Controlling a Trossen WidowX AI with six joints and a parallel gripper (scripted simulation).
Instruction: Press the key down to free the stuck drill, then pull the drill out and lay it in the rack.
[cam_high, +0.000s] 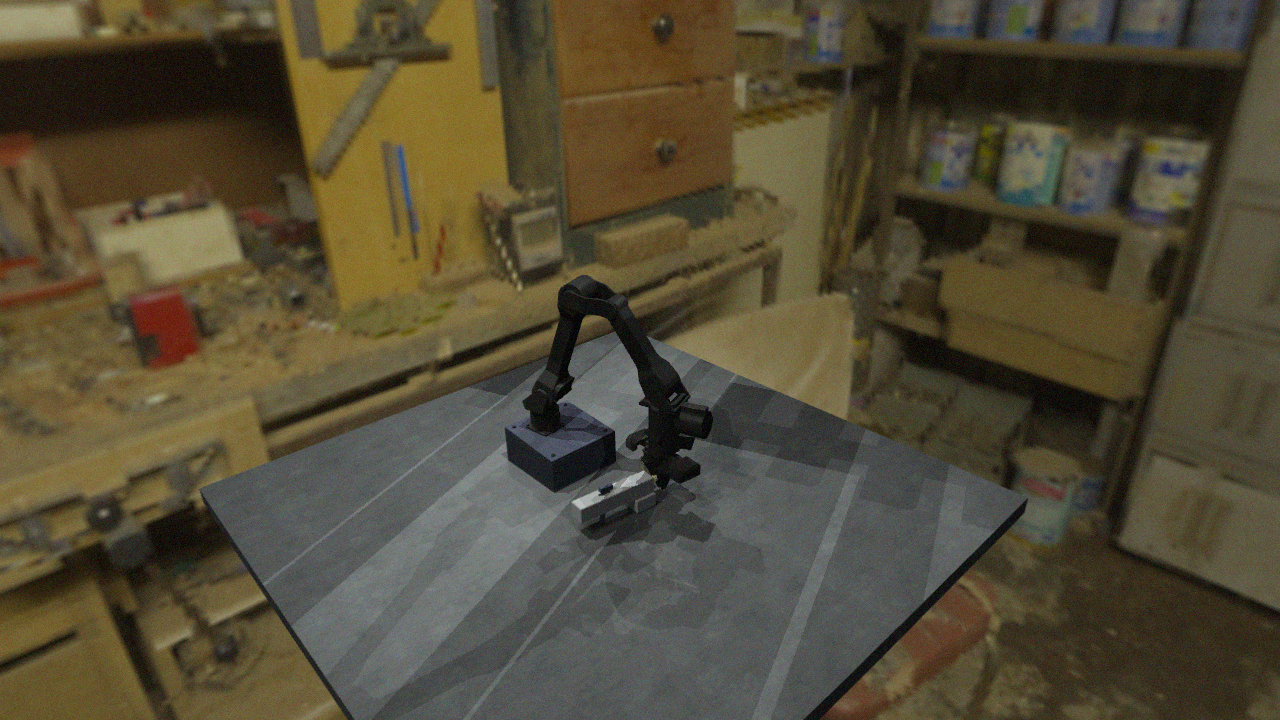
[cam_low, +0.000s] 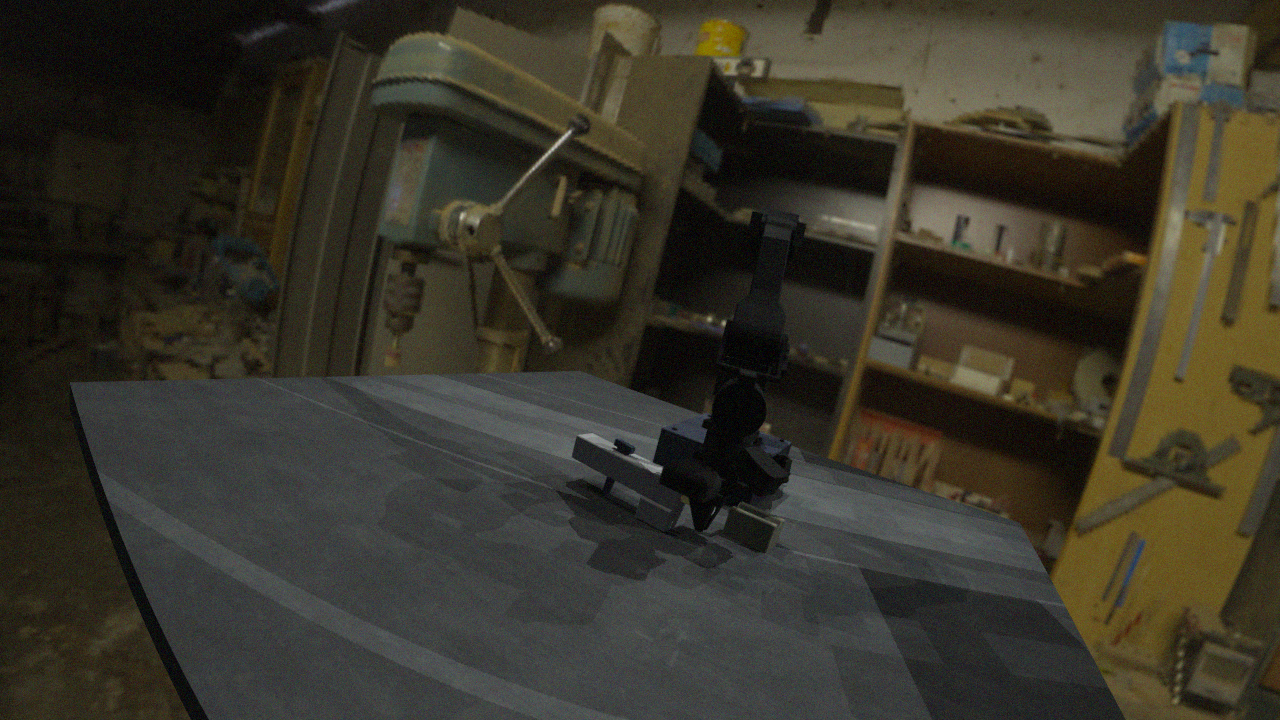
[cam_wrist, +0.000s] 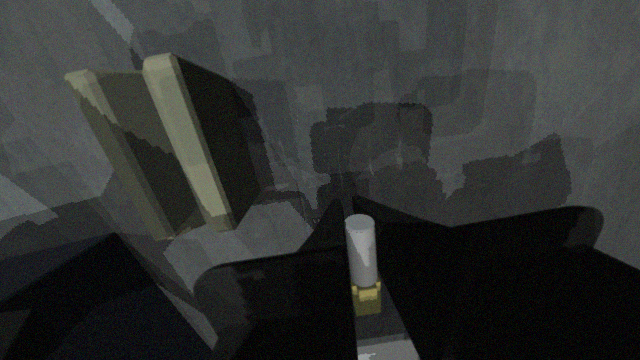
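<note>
Right now my gripper tip is 1 cm past the drill, 5 cm to the left of it and 3 cm below it. Also, from my gripper tip: small dark key 4 cm behind, 14 cm to the right, 4 cm above; rack 6 cm behind, 6 cm to the left.
</note>
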